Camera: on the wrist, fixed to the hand. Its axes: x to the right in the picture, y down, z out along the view.
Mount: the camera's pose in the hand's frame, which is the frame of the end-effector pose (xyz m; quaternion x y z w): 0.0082 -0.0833 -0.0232 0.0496 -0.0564 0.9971 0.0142
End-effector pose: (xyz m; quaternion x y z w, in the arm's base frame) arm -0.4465 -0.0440 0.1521 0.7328 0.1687 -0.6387 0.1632
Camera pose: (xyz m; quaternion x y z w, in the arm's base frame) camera -0.4630 0.0410 0.1450 0.1507 -0.7691 0.1040 0.6123
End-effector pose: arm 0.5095 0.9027 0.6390 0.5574 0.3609 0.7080 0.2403
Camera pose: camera 0.4798 0.9551 0.5764 -0.4196 0.5291 -0.2003 0.7098
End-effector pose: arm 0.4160 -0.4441 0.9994 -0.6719 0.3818 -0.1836 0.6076
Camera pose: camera 0.4289 -0.4683 1.0818 0.3909 0.6319 0.6221 0.2465
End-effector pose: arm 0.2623 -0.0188 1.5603 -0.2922 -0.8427 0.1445 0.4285
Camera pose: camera 0.2465 -0.0795 1.6204 0.8150 -0.2624 -0.4876 0.1710
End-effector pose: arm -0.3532 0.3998 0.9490 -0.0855 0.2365 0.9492 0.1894
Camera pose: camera -0.3257 0.4593 0.8920 -0.2975 -0.1250 -0.1954 0.9261
